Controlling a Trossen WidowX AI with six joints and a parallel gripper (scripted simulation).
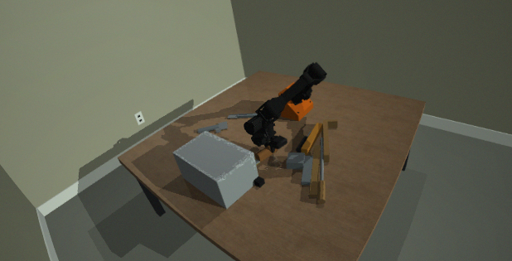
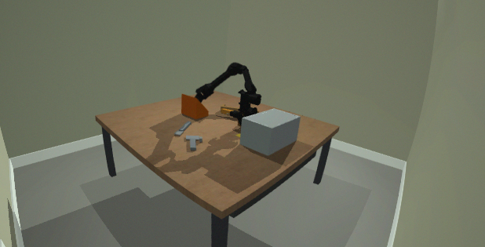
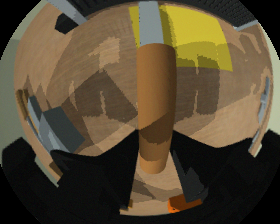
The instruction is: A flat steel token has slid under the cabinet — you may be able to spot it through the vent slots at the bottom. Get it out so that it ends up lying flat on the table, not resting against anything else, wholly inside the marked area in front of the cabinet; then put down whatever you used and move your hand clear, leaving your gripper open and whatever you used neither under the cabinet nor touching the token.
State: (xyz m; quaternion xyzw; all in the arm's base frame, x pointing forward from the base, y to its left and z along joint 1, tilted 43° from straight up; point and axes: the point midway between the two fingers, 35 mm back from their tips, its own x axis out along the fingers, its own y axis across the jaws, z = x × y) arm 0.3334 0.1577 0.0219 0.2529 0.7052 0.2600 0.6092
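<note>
The orange bar lies 180 mm behind my gripper tip, 100 mm to the left of it and 10 mm above it. From my gripper tip the other things lie so: grey block 150 mm to the left, 10 mm behind, 10 mm above; then wooden stick 240 mm to the left, 30 mm behind; then grey t-piece 410 mm to the right, 30 mm ahead.
</note>
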